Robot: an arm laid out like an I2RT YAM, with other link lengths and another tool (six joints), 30 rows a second.
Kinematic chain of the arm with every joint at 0, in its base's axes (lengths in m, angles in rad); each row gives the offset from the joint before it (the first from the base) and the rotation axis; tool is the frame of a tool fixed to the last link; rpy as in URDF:
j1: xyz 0 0 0.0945 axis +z
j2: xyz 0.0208 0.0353 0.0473 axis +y
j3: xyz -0.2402 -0.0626 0 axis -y
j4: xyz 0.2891 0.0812 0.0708 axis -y
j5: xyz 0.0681 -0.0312 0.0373 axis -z
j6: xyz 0.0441 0 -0.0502 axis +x
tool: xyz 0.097 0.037 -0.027 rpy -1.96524 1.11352 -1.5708
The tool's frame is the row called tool.
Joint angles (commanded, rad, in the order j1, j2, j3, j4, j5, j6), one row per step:
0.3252, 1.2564, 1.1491, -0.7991, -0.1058, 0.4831
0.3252, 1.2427, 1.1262, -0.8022, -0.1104, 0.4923
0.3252, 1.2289, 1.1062, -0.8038, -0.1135, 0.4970
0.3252, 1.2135, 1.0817, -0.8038, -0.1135, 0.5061
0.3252, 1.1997, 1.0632, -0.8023, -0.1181, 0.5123
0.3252, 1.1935, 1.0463, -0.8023, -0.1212, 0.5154
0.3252, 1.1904, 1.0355, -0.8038, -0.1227, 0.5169
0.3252, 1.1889, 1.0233, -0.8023, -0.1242, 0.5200
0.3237, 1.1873, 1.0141, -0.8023, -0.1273, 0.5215
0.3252, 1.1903, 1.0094, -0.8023, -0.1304, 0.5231
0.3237, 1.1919, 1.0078, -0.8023, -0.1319, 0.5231
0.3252, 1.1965, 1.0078, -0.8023, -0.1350, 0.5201
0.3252, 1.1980, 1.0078, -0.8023, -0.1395, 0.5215
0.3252, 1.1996, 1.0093, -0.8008, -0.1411, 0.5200
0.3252, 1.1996, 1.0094, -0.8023, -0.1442, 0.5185
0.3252, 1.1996, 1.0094, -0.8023, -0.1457, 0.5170
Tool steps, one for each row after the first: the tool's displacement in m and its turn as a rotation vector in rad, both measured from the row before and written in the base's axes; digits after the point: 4 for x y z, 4 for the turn. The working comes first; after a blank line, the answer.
Tool pose at each row, in the base's axes (x y z in m, rotation vector in rad; the steps are taken from these numbers as rounded here):
0.3068, 0.1907, 0.2372, -0.5803, 2.3979, 0.7699
0.3021, 0.1898, 0.2326, -0.5691, 2.4103, 0.7805
0.2980, 0.1889, 0.2292, -0.5633, 2.4180, 0.7869
0.2938, 0.1875, 0.2245, -0.5505, 2.4280, 0.7913
0.2903, 0.1870, 0.2220, -0.5438, 2.4307, 0.7998
0.2873, 0.1865, 0.2174, -0.5395, 2.4413, 0.8056
0.2853, 0.1860, 0.2140, -0.5368, 2.4506, 0.8086
0.2837, 0.1857, 0.2099, -0.5319, 2.4600, 0.8123
0.2823, 0.1852, 0.2070, -0.5280, 2.4674, 0.8166
0.2813, 0.1858, 0.2044, -0.5277, 2.4746, 0.8222
0.2813, 0.1855, 0.2034, -0.5258, 2.4777, 0.8237
0.2810, 0.1863, 0.2020, -0.5320, 2.4815, 0.8274
0.2808, 0.1869, 0.2019, -0.5315, 2.4821, 0.8338
0.2812, 0.1873, 0.2022, -0.5343, 2.4802, 0.8352
0.2806, 0.1875, 0.2022, -0.5371, 2.4808, 0.8387
0.2805, 0.1877, 0.2022, -0.5396, 2.4803, 0.8400

-0.0047, -0.0009, -0.0046, 0.0045, 0.0156, -0.0043
-0.0041, -0.0009, -0.0034, 0.0024, 0.0096, -0.0019
-0.0042, -0.0014, -0.0047, 0.0019, 0.0113, -0.0072
-0.0035, -0.0005, -0.0025, 0.0057, 0.0060, -0.0023
-0.0030, -0.0005, -0.0046, 0.0005, 0.0119, -0.0006
-0.0020, -0.0005, -0.0034, -0.0010, 0.0096, -0.0003
-0.0016, -0.0003, -0.0041, -0.0002, 0.0101, -0.0017
-0.0014, -0.0005, -0.0029, 0.0007, 0.0085, -0.0010
-0.0010, 0.0006, -0.0026, 0.0008, 0.0085, 0.0019
0.0000, -0.0003, -0.0010, 0.0002, 0.0034, -0.0007
-0.0003, 0.0008, -0.0014, -0.0004, 0.0044, 0.0057
-0.0002, 0.0006, -0.0001, 0.0038, 0.0030, 0.0013
0.0004, 0.0004, 0.0003, 0.0010, -0.0013, 0.0021
-0.0006, 0.0002, 0.0000, 0.0013, 0.0017, 0.0029
-0.0001, 0.0002, 0.0000, 0.0005, -0.0001, 0.0020

